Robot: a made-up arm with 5 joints.
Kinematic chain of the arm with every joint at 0, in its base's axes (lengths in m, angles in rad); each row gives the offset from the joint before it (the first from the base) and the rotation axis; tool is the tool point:
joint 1: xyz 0 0 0.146 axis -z
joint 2: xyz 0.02 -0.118 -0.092 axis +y
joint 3: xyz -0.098 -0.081 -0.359 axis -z
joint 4: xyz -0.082 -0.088 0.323 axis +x
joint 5: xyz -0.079 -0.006 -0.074 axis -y
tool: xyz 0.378 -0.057 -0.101
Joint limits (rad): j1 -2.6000..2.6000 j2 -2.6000..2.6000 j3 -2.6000..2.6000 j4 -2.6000..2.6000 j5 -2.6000..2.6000
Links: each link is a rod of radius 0.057 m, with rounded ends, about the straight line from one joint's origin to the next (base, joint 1, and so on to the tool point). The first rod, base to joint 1, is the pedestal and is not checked.
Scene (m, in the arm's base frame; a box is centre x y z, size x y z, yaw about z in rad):
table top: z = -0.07
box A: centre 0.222 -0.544 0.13 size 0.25 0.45 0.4 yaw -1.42
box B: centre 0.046 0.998 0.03 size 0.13 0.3 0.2 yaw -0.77
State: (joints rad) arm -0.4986 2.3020 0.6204 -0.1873 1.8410
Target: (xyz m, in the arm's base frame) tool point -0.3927 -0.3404 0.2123
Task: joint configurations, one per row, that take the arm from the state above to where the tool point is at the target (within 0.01 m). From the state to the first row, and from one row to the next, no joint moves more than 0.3 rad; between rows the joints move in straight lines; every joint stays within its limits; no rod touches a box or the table.
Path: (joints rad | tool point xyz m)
1: -0.4897 2.1865 0.8036 0.0756 1.7721 | 0.4825 0.0065 0.1559
2: -0.4808 2.0710 0.9869 0.3386 1.7031 | 0.4743 -0.0293 0.2631
3: -0.4720 1.9554 1.1701 0.6015 1.6342 | 0.4213 -0.0594 0.3754
4: -0.4631 1.8399 1.3534 0.8644 1.5653 | 0.3235 -0.0844 0.4691
5: -0.4542 1.7244 1.5366 1.1274 1.4963 | 0.1931 -0.1060 0.5239
6: -0.4453 1.6089 1.7198 1.3903 1.4274 | 0.0506 -0.1261 0.5285
7: -0.1685 1.6349 1.5075 1.2695 1.4029 | 0.0749 -0.2150 0.5268
8: 0.1084 1.6609 1.2952 1.1488 1.3785 | 0.0467 -0.3158 0.4988
9: 0.3852 1.6870 1.0828 1.0280 1.3540 | -0.0346 -0.3982 0.4477
10: 0.6621 1.7130 0.8705 0.9073 1.3295 | -0.1532 -0.4361 0.3785
11: 0.9389 1.7391 0.6582 0.7865 1.3051 | -0.2824 -0.4161 0.2977
12: 1.2157 1.7651 0.4458 0.6657 1.2806 | -0.3927 -0.3404 0.2123

